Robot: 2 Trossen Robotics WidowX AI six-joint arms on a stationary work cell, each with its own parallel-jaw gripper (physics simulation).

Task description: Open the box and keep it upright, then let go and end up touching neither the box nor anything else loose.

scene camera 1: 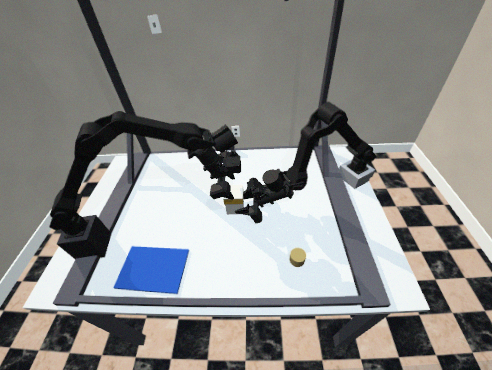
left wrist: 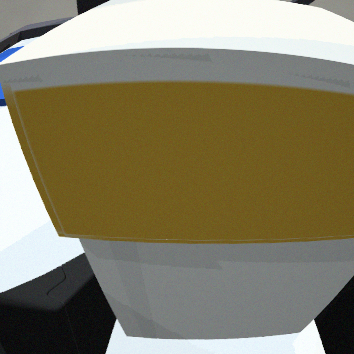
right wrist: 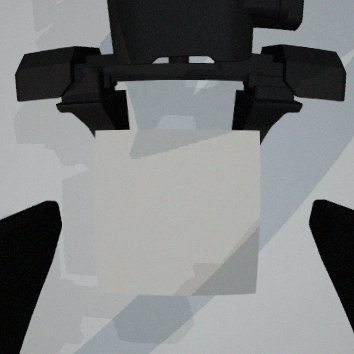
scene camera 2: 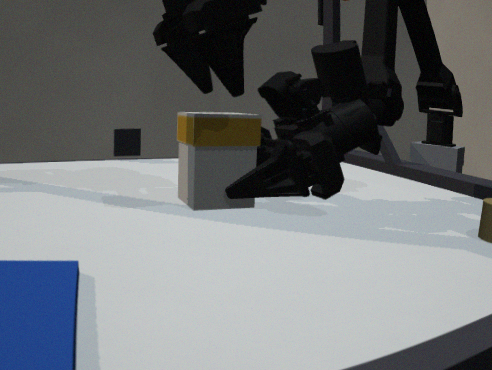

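Seen in the pictures: left gripper, fingertip midpoint: (scene camera 1: pixel 235 205) (left wrist: pixel 216 247) (scene camera 2: pixel 216 188); right gripper, fingertip midpoint: (scene camera 1: pixel 233 188) (right wrist: pixel 188 214) (scene camera 2: pixel 222 94); left arm's base at its link origin: (scene camera 1: pixel 357 167) (scene camera 2: pixel 439 144); right arm's base at its link origin: (scene camera 1: pixel 76 228).
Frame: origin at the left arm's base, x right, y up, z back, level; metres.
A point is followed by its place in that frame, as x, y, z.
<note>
A grey box (scene camera 1: pixel 233 210) @(0.101, -0.034, -0.532) (scene camera 2: pixel 220 177) @(0.102, -0.026, -0.532) (left wrist: pixel 210 295) @(0.106, -0.020, -0.487) stands upright at mid-table; its wider lid (scene camera 1: pixel 233 202) @(0.097, 0.015, -0.528) (scene camera 2: pixel 225 131) @(0.098, 0.019, -0.531) (left wrist: pixel 190 165) (right wrist: pixel 177 215) @(0.126, 0.036, -0.512), yellow-sided with a white top, sits level on it. My left gripper (scene camera 1: pixel 241 203) @(0.126, -0.043, -0.511) (left wrist: pixel 216 247) @(0.126, -0.043, -0.511) (right wrist: pixel 181 117) comes from the picture's right in scene view 1. Its fingers lie along both sides of the body below the lid and appear shut on it; in the left wrist view their tips are hidden. My right gripper (scene camera 2: pixel 222 93) @(0.121, 0.056, -0.512) (right wrist: pixel 188 214) @(0.121, 0.056, -0.512) points down above the lid, open and apart from it, its fingers on either side in the right wrist view.
A blue pad (scene camera 1: pixel 152 270) @(0.033, -0.050, -0.866) (scene camera 2: pixel 37 315) @(-0.008, -0.050, -0.794) lies at the table's front left. A short yellow cylinder (scene camera 1: pixel 298 257) @(-0.180, -0.023, -0.448) (scene camera 2: pixel 487 220) @(-0.156, -0.038, -0.462) stands at the front right. Dark frame beams (scene camera 1: pixel 220 301) @(-0.169, -0.038, -0.714) border the table (scene camera 1: pixel 240 275) @(-0.122, -0.058, -0.625). The two arms come close together above the box.
</note>
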